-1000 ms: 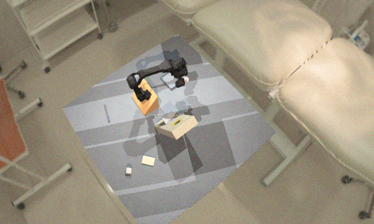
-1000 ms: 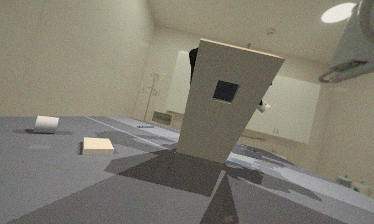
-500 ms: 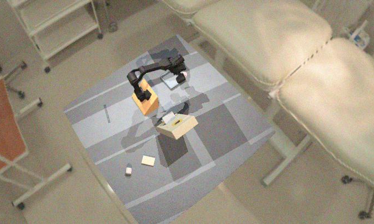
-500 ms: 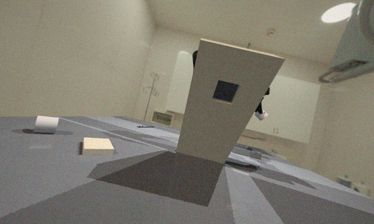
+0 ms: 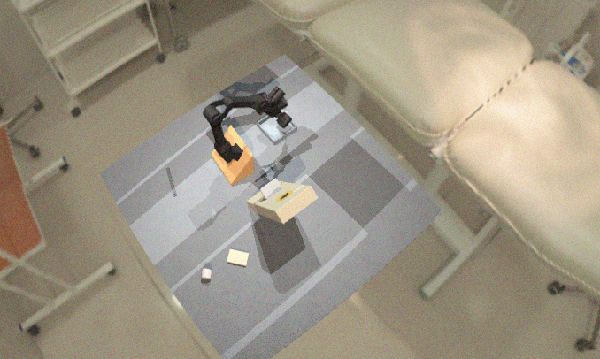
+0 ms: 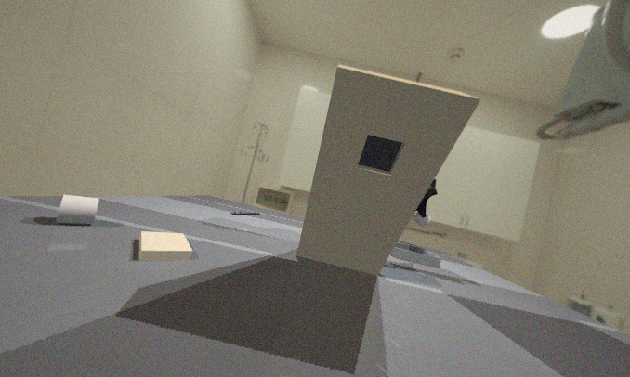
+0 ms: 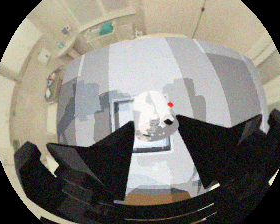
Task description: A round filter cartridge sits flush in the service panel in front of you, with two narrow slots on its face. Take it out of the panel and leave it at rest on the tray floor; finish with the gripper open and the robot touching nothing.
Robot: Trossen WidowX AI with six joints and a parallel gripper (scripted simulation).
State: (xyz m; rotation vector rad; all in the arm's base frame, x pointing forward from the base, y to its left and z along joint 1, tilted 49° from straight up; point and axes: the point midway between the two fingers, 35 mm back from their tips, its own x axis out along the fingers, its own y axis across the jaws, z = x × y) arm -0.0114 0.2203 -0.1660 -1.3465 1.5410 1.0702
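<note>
Now: the square tray 3 cm behind my gripper tip and 14 cm below it. Also, from my gripper tip: service panel: 34 cm ahead, 29 cm to the right, 2 cm above; then round filter cartridge: right at my gripper tip; then flat block: 40 cm ahead, 59 cm to the right, 14 cm below.
</note>
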